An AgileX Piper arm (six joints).
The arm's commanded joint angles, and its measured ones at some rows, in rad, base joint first. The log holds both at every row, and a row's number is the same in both.
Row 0, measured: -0.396, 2.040, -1.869, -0.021, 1.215, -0.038
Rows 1 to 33, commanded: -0.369, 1.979, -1.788, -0.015, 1.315, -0.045; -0.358, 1.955, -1.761, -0.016, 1.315, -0.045; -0.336, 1.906, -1.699, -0.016, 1.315, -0.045; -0.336, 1.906, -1.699, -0.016, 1.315, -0.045; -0.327, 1.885, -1.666, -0.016, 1.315, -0.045; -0.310, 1.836, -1.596, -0.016, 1.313, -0.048; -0.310, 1.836, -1.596, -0.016, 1.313, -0.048; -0.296, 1.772, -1.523, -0.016, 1.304, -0.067; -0.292, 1.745, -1.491, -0.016, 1.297, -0.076; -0.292, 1.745, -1.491, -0.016, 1.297, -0.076; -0.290, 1.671, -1.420, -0.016, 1.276, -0.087; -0.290, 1.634, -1.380, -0.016, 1.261, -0.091; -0.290, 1.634, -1.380, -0.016, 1.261, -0.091; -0.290, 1.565, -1.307, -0.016, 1.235, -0.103; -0.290, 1.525, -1.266, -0.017, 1.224, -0.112; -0.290, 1.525, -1.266, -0.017, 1.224, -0.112; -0.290, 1.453, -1.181, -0.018, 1.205, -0.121; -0.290, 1.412, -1.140, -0.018, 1.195, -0.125; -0.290, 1.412, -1.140, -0.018, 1.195, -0.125; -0.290, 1.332, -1.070, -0.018, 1.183, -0.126; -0.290, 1.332, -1.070, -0.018, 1.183, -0.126; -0.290, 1.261, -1.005, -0.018, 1.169, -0.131; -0.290, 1.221, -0.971, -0.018, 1.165, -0.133; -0.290, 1.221, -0.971, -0.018, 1.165, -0.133; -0.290, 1.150, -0.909, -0.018, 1.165, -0.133; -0.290, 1.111, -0.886, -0.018, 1.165, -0.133; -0.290, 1.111, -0.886, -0.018, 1.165, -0.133; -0.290, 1.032, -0.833, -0.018, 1.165, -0.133; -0.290, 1.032, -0.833, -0.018, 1.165, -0.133; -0.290, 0.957, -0.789, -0.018, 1.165, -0.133; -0.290, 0.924, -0.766, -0.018, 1.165, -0.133; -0.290, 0.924, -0.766, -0.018, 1.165, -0.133; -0.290, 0.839, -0.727, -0.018, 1.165, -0.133
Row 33, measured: -0.291, 0.938, -0.780, -0.009, 1.172, -0.125
